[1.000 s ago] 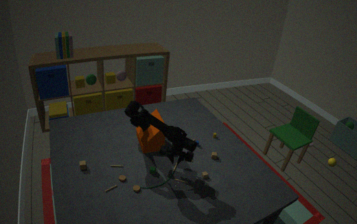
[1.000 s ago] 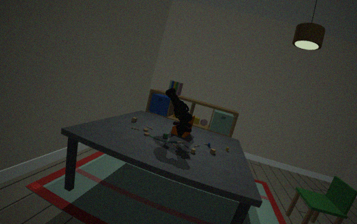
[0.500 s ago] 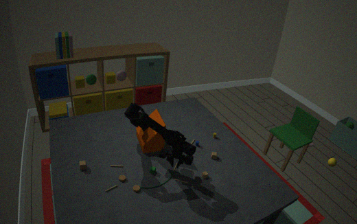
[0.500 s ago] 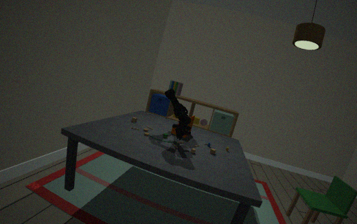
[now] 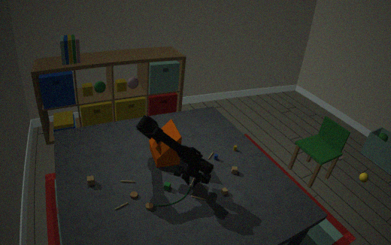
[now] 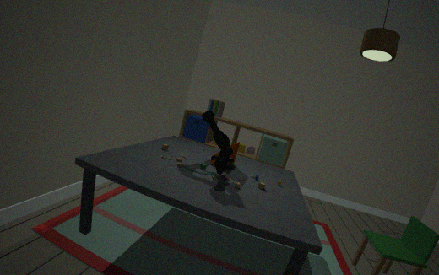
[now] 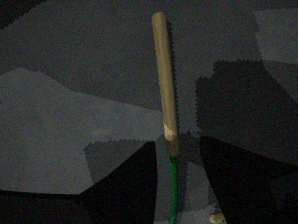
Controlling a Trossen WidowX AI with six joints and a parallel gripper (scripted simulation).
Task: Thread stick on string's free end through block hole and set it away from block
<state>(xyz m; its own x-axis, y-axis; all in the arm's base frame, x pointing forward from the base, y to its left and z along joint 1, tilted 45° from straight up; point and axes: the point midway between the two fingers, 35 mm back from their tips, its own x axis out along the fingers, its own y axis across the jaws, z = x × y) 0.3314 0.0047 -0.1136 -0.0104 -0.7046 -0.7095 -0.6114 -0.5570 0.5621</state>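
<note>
Now: the loose stick 80 mm ahead of my gripper tip. From my gripper tip the other things lie so: green block 30 mm behind, 130 mm to the right, 10 mm above; then yellow piece 240 mm behind, 400 mm to the left, 10 mm above.
</note>
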